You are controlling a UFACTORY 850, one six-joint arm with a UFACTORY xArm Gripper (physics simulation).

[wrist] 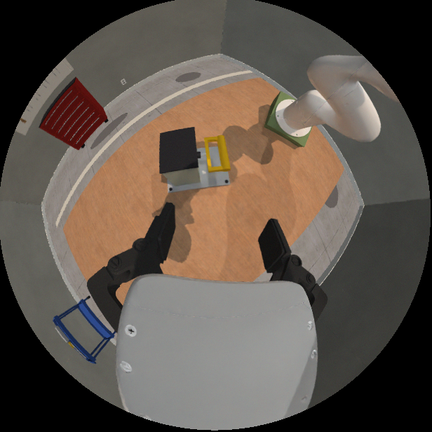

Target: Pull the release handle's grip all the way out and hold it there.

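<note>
The release handle's yellow grip is a rectangular frame on the right side of a box with a black top and pale sides. A short dark stem joins the grip to the box. The box stands on a light grey base plate with dark bolts at its corners. My gripper is wide open and empty. Its fingers are apart from the grip, which lies beyond the fingertips, higher in the view and roughly between them sideways.
The unit stands on a wooden table top. The arm's white base sits on a green block at the upper right, with arm links above it. A red slatted object is at the upper left, and a blue frame at the lower left.
</note>
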